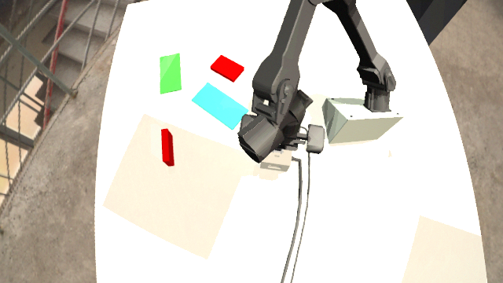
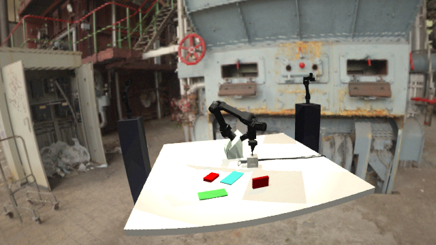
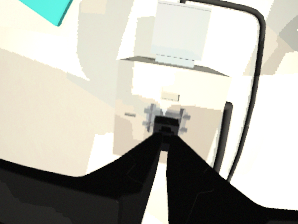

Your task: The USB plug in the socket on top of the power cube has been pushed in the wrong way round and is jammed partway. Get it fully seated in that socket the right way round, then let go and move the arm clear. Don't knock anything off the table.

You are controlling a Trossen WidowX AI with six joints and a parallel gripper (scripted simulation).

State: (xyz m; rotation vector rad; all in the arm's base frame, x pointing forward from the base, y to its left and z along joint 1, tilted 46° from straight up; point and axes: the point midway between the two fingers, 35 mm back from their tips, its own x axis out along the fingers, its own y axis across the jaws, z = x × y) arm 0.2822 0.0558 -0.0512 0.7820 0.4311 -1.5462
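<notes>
Right now the dark USB plug is 2 cm below my gripper tip. The rest, counted from my gripper tip: green flat block: 32 cm ahead, 31 cm to the right, 10 cm below; then cyan plate: 15 cm ahead, 17 cm to the right, 10 cm below.
</notes>
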